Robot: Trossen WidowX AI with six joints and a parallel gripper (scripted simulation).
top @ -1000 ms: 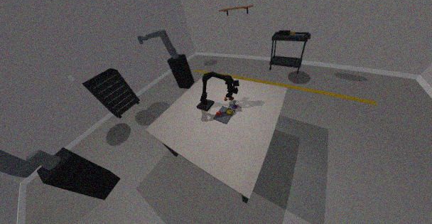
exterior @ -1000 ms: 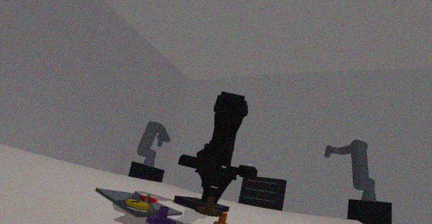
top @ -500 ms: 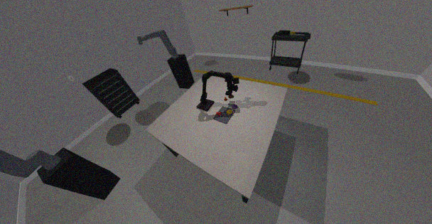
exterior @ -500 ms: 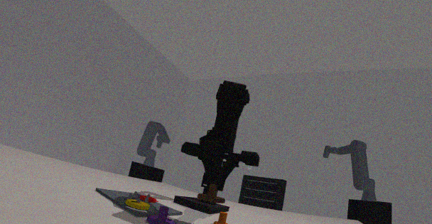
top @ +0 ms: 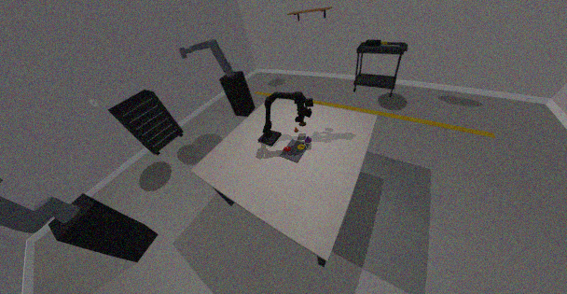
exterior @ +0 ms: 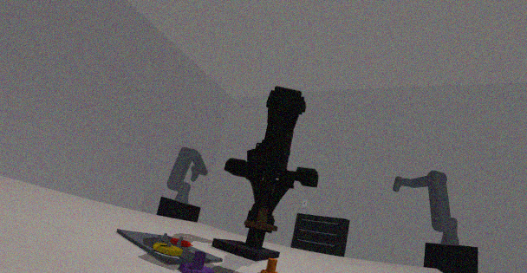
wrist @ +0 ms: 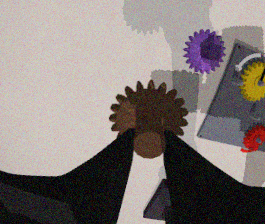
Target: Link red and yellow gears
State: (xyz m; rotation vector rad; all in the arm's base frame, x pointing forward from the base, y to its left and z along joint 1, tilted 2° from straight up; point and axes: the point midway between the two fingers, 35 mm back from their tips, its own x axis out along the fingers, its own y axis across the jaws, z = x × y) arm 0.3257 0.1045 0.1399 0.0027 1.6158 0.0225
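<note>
Right now my gripper tip is 8 cm past the red gear, 23 cm to the left of it and 12 cm above it. The rest, counted from my gripper tip: purple gear 6 cm ahead, 8 cm to the right, 12 cm below; then brown gear 1 cm below; then small orange gear 8 cm behind, 2 cm to the left, 12 cm below.
</note>
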